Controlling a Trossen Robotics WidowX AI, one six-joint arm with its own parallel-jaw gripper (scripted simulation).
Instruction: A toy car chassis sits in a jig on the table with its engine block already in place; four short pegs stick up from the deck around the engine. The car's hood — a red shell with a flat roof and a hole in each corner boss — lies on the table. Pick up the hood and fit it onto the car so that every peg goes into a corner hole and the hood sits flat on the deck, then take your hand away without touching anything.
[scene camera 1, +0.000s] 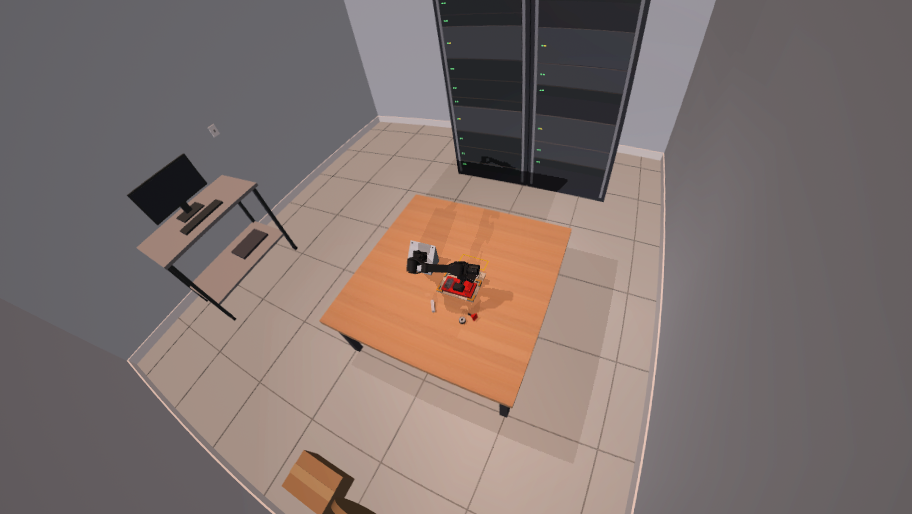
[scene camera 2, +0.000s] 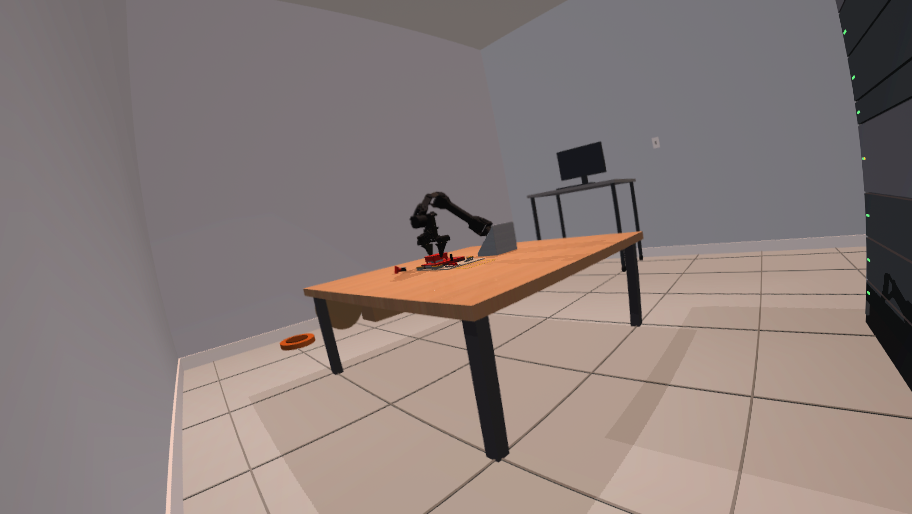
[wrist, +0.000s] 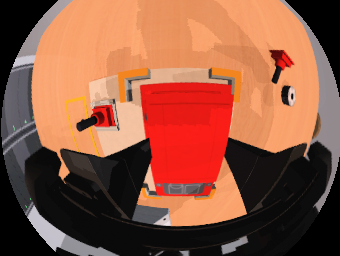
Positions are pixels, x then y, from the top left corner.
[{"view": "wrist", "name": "my gripper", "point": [188, 141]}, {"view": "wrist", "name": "red hood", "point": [188, 131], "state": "held by my gripper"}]
